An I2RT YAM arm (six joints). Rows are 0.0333 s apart.
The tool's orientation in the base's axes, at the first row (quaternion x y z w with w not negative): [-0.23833, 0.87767, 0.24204, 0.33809]
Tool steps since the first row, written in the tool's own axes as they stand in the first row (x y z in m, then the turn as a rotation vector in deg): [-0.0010, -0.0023, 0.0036, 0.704, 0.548, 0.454]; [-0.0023, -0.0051, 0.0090, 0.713, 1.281, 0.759]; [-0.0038, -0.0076, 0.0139, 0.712, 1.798, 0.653]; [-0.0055, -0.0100, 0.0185, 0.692, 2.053, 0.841]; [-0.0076, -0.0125, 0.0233, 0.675, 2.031, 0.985]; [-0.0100, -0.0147, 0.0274, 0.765, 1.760, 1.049]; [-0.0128, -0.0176, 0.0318, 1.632, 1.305, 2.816]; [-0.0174, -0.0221, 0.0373, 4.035, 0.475, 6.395]
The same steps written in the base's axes. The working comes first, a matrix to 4 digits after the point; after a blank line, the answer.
The tool's axes in the first row as the columns of a matrix, in the base's axes (used below as rounded here):
[-0.6578, -0.5820, 0.4781]
[-0.2547, 0.7692, 0.5860]
[-0.7088, 0.2637, -0.6542]

[0.0037, 0.0006, -0.0023, -0.565, 0.508, -0.651]; [0.0088, 0.0019, -0.0056, -0.852, 1.249, -0.664]; [0.0136, 0.0033, -0.0084, -1.203, 1.584, -0.458]; [0.0183, 0.0045, -0.0108, -1.248, 1.896, -0.499]; [0.0234, 0.0060, -0.0132, -1.155, 1.968, -0.587]; [0.0282, 0.0073, -0.0147, -1.026, 1.774, -0.764]; [0.0339, 0.0084, -0.0164, -0.487, 2.238, -2.655]; [0.0421, 0.0093, -0.0179, 0.127, 3.085, -6.918]
